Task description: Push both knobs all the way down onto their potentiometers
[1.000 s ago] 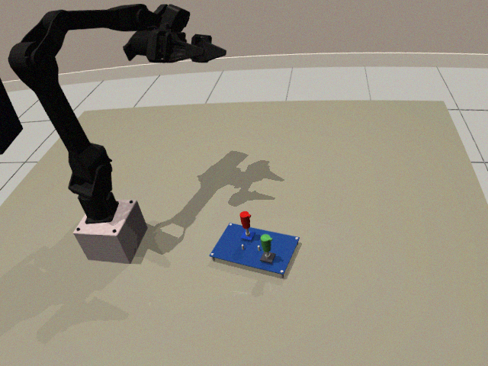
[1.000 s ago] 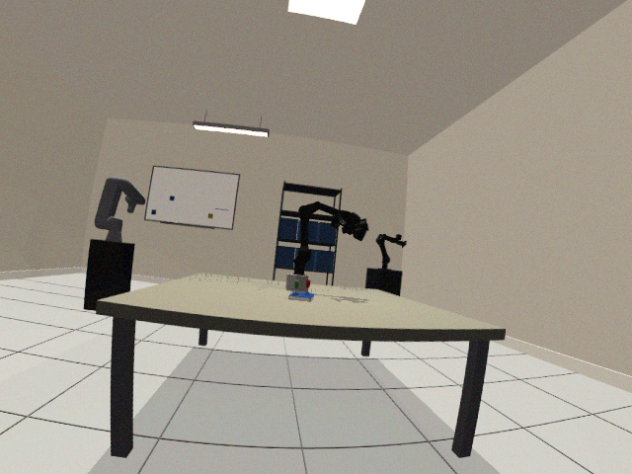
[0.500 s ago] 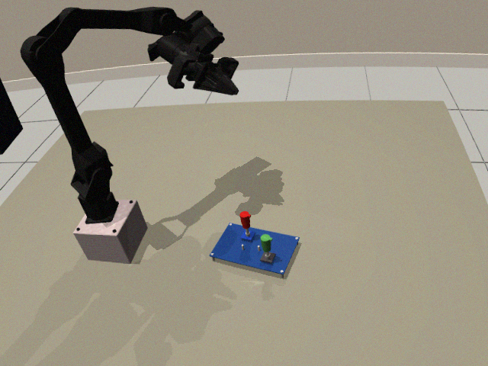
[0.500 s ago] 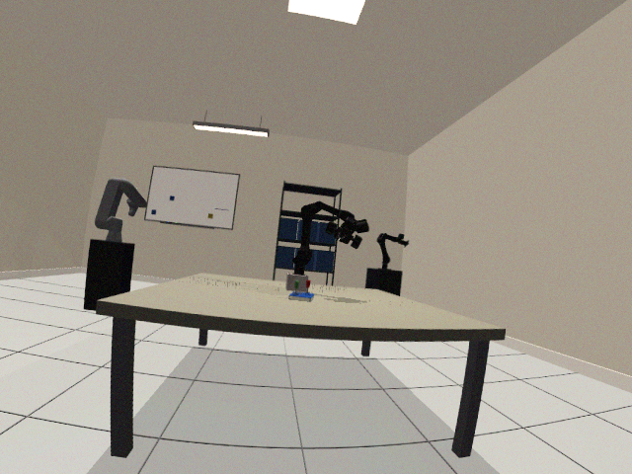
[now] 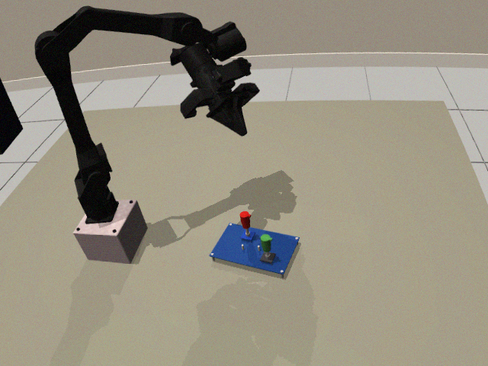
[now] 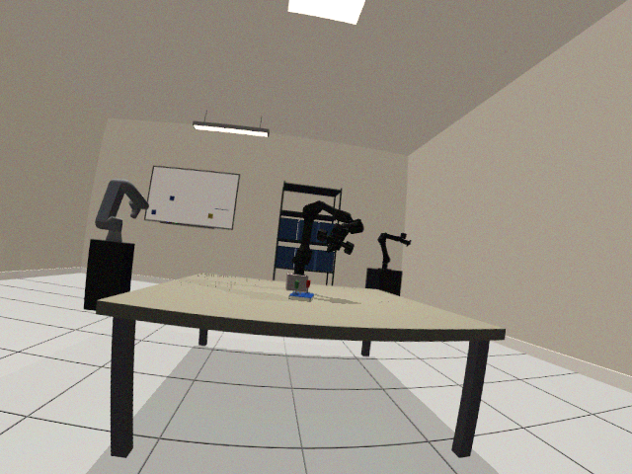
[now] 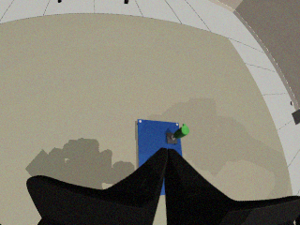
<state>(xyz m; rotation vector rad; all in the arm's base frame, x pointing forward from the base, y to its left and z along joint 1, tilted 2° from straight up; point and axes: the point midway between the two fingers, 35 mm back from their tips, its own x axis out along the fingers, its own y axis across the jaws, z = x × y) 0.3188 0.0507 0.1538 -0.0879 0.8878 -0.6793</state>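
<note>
Now: gripper tip 150 mm above the red knob, 70 mm to the left of it and 20 mm past it. Round my gripper tip: green knob: 160 mm below, 130 mm to the right, 20 mm ahead.
</note>
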